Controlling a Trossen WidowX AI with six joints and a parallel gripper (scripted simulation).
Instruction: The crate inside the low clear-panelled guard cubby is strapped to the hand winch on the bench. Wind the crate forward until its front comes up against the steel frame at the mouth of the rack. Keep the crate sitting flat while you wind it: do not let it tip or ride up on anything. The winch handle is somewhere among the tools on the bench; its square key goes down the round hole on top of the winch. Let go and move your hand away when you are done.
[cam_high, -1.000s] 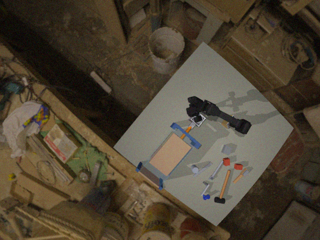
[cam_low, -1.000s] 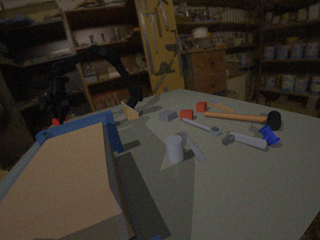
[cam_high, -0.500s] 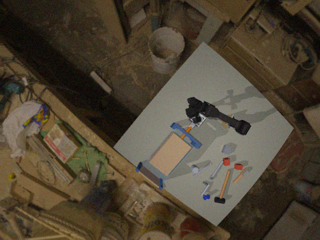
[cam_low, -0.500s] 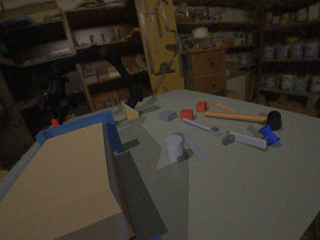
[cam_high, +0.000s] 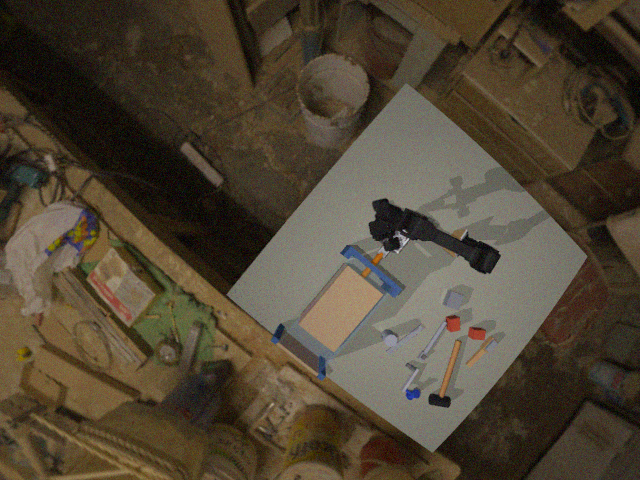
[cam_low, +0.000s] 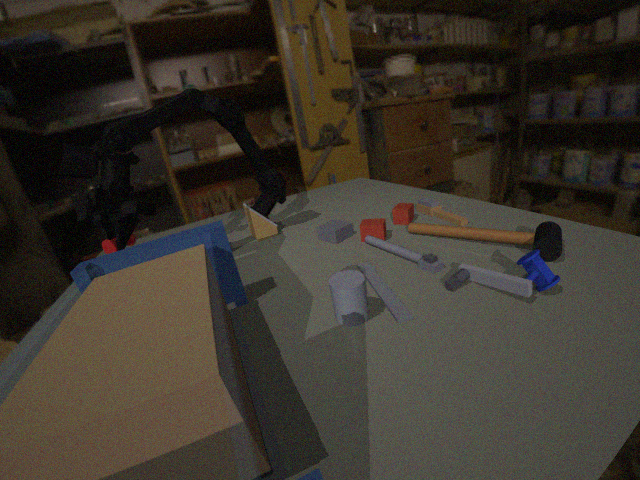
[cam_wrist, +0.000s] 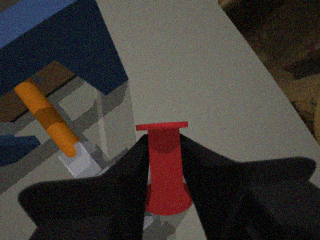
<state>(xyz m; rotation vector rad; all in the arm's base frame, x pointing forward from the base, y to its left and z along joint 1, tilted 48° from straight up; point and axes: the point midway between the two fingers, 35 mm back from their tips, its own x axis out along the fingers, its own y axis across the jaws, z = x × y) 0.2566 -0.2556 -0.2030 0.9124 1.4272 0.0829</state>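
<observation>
The red-knobbed handle is 4 cm to the left of my gripper tip, 3 cm below it and 3 cm behind it. From my gripper tip the other things lie so: grey winch (10 cm below, 9 cm to the left, 6 cm behind); then blue steel frame (12 cm to the left, 11 cm ahead, 3 cm below); then red knob (1 cm to the left, 1 cm behind).
</observation>
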